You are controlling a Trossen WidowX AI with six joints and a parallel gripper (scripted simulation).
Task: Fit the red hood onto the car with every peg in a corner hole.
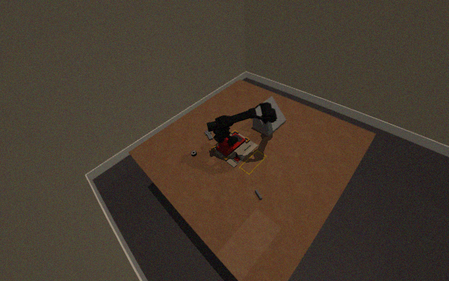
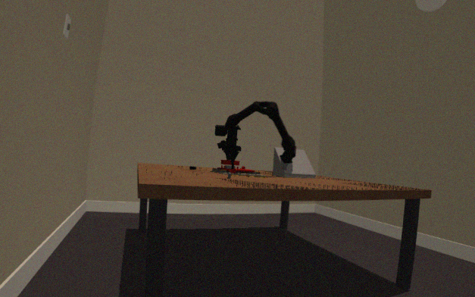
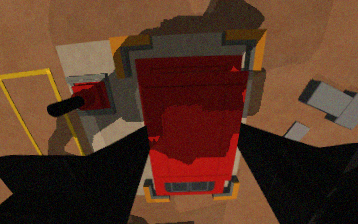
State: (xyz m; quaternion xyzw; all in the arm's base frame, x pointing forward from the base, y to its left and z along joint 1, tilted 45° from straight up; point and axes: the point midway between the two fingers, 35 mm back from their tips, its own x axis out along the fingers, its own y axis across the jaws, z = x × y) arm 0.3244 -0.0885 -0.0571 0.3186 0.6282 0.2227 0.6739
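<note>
Right now the grey engine block is 30 mm below my gripper tip. Also, from my gripper tip: grey jig 30 mm behind, 20 mm to the left, 50 mm below; then red hood 10 mm above.
</note>
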